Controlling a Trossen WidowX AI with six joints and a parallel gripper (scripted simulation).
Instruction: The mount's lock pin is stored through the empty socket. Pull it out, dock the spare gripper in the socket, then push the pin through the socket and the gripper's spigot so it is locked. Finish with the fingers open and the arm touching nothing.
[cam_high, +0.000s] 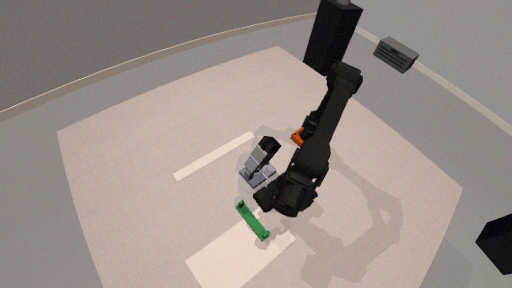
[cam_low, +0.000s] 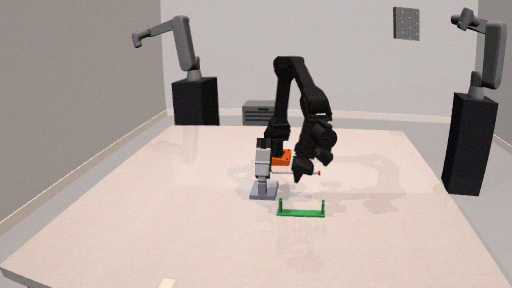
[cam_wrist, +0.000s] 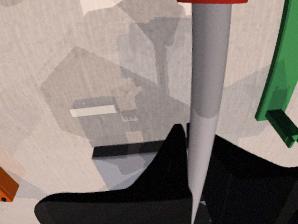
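Now: the grey mount 10 cm to the right of my gripper tip and 1 cm ahead of it. Also, from my gripper tip: spare gripper 11 cm to the right, 7 cm above, 1 cm behind; green pin rest 10 cm ahead, 4 cm to the left, 3 cm below.
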